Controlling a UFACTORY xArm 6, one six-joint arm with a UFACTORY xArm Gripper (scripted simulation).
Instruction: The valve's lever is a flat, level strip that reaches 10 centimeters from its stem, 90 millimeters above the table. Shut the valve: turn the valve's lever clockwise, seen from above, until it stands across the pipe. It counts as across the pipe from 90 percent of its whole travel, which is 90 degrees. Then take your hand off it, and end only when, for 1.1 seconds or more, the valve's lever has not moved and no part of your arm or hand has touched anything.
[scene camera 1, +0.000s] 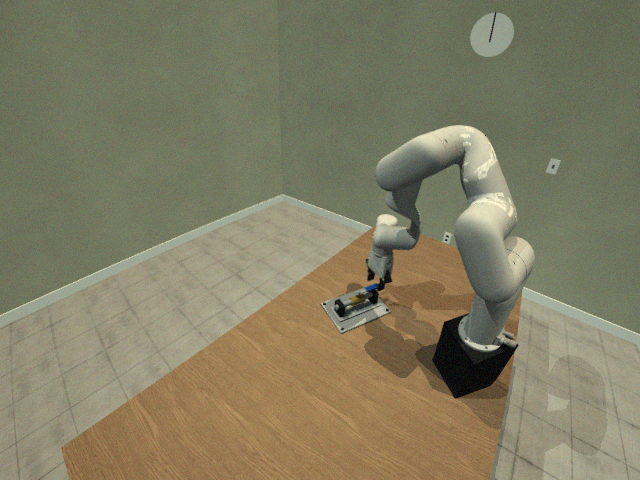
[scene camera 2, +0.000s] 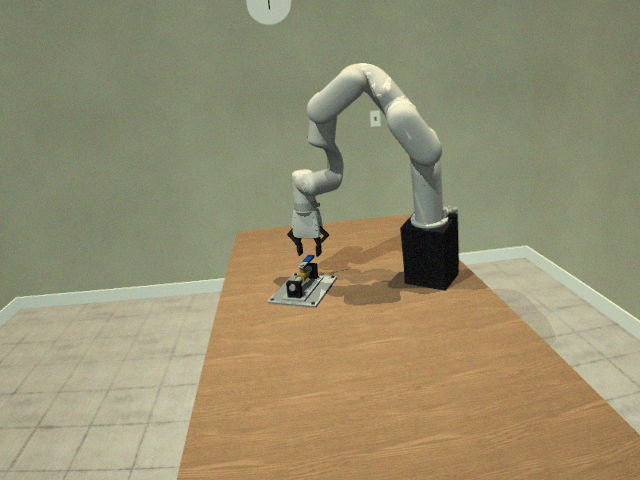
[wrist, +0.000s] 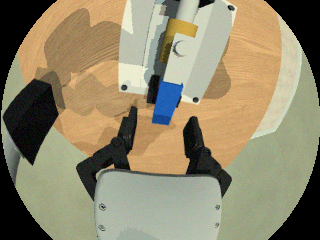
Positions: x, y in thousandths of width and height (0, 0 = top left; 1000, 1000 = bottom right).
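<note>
There's a valve (scene camera 2: 479, 586) that I can see, and you'd find the valve (scene camera 1: 571, 630) in that other view as well. As for my gripper (scene camera 2: 484, 532), it's visible there, and the wrist camera shows my gripper (wrist: 508, 498) too.
</note>
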